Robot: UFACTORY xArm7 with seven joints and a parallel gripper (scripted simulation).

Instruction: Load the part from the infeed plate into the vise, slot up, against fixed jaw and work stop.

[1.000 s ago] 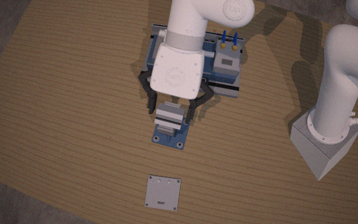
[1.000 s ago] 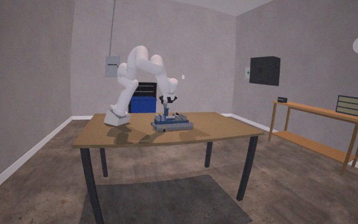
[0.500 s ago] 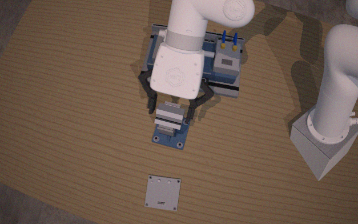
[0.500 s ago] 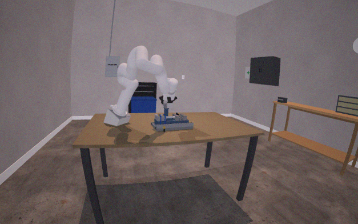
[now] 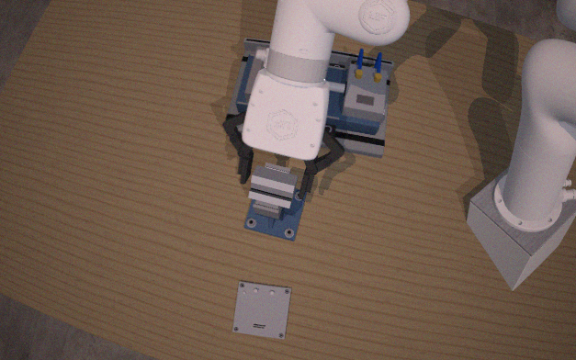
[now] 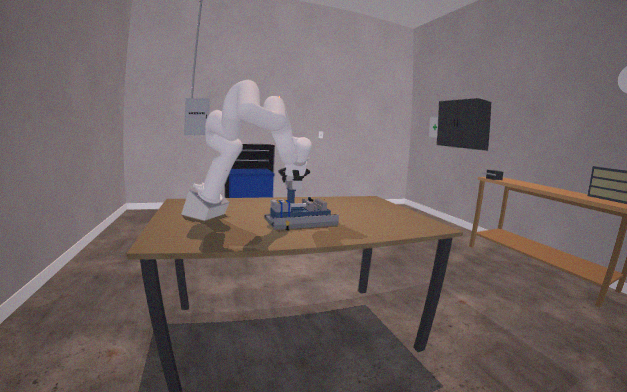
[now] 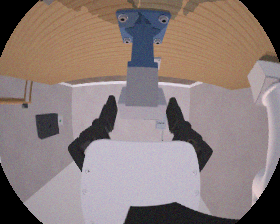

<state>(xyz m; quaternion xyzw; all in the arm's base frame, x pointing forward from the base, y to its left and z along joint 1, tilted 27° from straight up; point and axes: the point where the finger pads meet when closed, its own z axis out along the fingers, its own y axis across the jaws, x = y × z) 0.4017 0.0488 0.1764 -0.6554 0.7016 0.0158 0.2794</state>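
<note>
Right now the part is 1 cm to the left of my hand and 1 cm below it. The rest, counted from my hand: work stop post (15 cm to the right, 11 cm below, 2 cm ahead); then work stop (17 cm to the right, 8 cm below, 2 cm ahead); then moving jaw (21 cm to the right, 9 cm below, 3 cm behind).
</note>
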